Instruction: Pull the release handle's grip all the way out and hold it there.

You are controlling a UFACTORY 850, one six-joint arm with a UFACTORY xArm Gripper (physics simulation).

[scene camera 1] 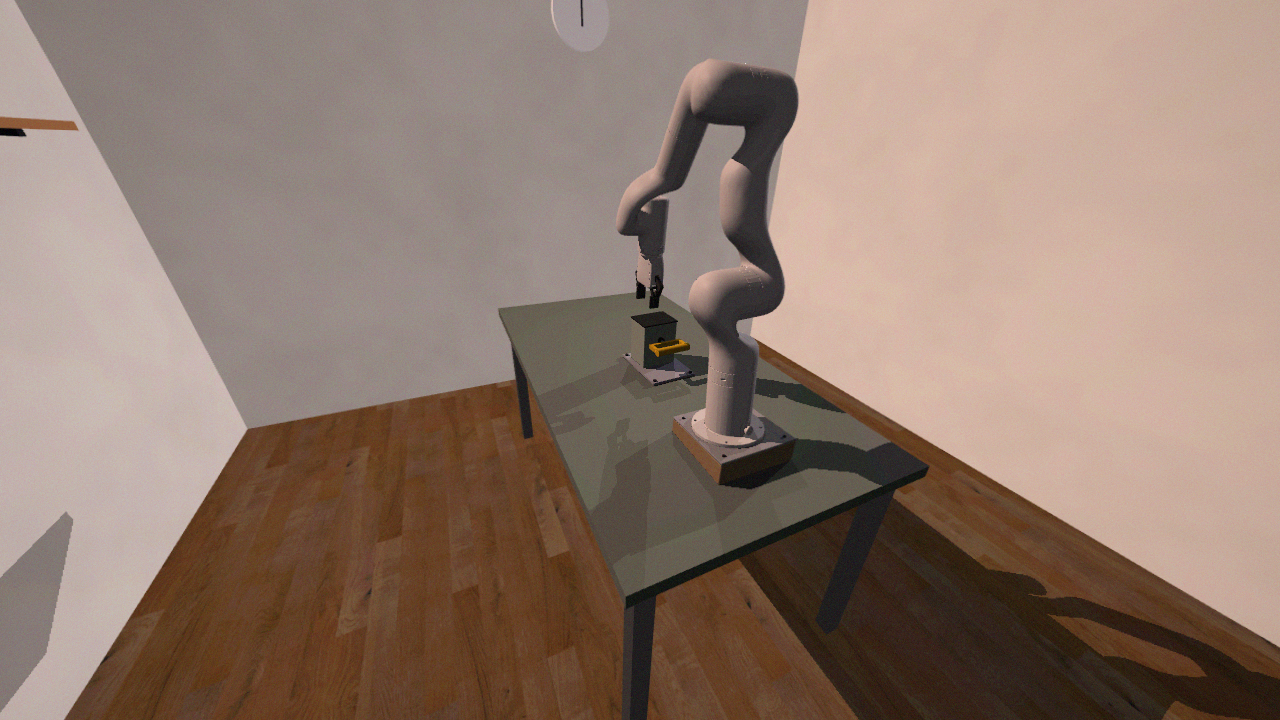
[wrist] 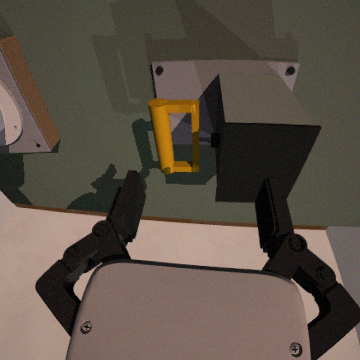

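Note:
The release handle's yellow grip (scene camera 1: 669,346) (wrist: 162,136) is a rectangular loop on the side of a dark box-shaped housing (scene camera 1: 654,342) (wrist: 265,162) that faces the robot's base. The housing stands on a grey base plate (scene camera 1: 666,373) (wrist: 185,77) with dark bolts at its corners. A short dark stub shows between grip and housing in the wrist view. My gripper (scene camera 1: 648,300) (wrist: 199,185) is open and empty, pointing down above the housing and apart from it. In the wrist view the grip lies ahead of the fingers, left of their middle.
The robot's base block (scene camera 1: 741,454) (wrist: 32,100) stands on the green table (scene camera 1: 617,501) (wrist: 100,185), on the side the grip faces. The table's edge runs behind the fingers in the wrist view. Shadows of the arm and handle lie on the table.

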